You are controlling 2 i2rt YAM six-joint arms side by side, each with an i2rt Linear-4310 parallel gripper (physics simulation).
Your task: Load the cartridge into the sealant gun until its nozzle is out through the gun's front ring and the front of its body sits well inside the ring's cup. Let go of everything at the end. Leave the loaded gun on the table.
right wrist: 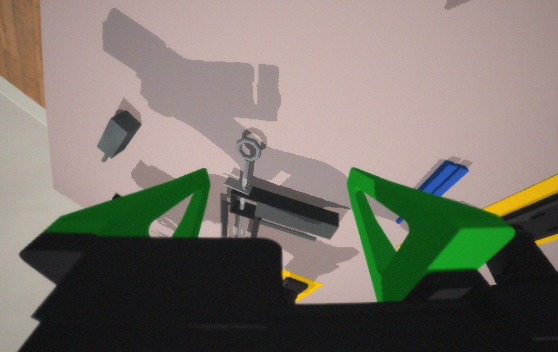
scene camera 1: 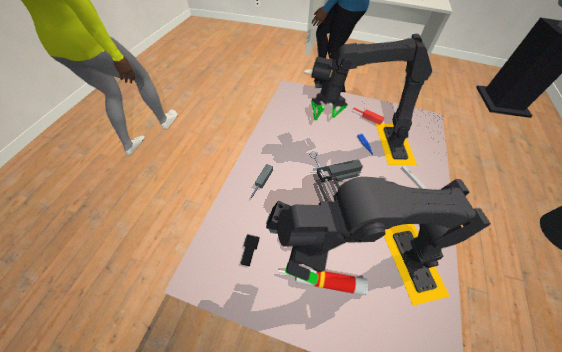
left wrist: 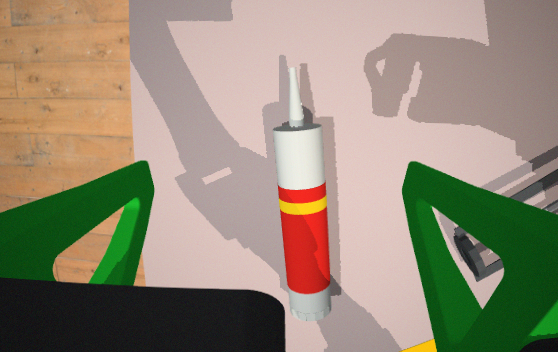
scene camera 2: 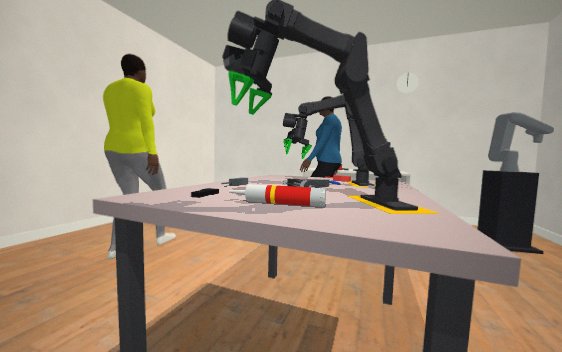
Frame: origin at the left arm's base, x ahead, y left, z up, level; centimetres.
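Seen in the pictures: left gripper, fingertip midpoint: (scene camera 1: 295,253) (left wrist: 278,175) (scene camera 2: 243,109); right gripper, fingertip midpoint: (right wrist: 278,175) (scene camera 1: 324,118) (scene camera 2: 294,156); left arm's base, link origin: (right wrist: 287,288) (scene camera 1: 413,260) (scene camera 2: 385,203); right arm's base, link origin: (scene camera 1: 394,143) (scene camera 2: 361,184).
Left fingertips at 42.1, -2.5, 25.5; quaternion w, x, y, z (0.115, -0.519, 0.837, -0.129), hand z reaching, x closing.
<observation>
Offsets run from my left fingertips to a thing's top centre, as dx, dy, dz. "spot": to the spot under its first point.
The cartridge @[-9.2, +3.0, -20.6] (scene camera 1: 340,281) (scene camera 2: 295,195) (left wrist: 306,250), red and white with a yellow band, lies on its side on the table, outside the gun. Its white nozzle points left in both scene views. The sealant gun (scene camera 1: 345,171) (scene camera 2: 315,183) (right wrist: 295,216) lies farther back, with a grey grip block, thin rails and a rod ending in a small loop @[spot: -19.0, -46.1, -23.8] (scene camera 1: 313,156) (right wrist: 248,149); the left arm partly hides it in scene camera 1. My left gripper (scene camera 2: 244,108) (left wrist: 278,175) is open and empty above the cartridge. My right gripper (scene camera 1: 325,118) (scene camera 2: 295,155) (right wrist: 278,175) is open and empty, raised beyond the gun.
A grey tool with a thin shaft @[+5.0, -37.1, -22.5] (scene camera 1: 263,176) (right wrist: 119,134) and a black block @[+12.4, -10.5, -24.0] (scene camera 1: 249,250) (scene camera 2: 205,192) lie left of the gun and cartridge. A red tool @[-53.3, -68.6, -22.5] (scene camera 1: 372,117), a blue tool @[-45.3, -50.2, -24.5] (scene camera 1: 365,143) (right wrist: 442,180) and a pale bar @[-58.7, -28.0, -24.6] (scene camera 1: 412,177) lie near the arm bases.
</observation>
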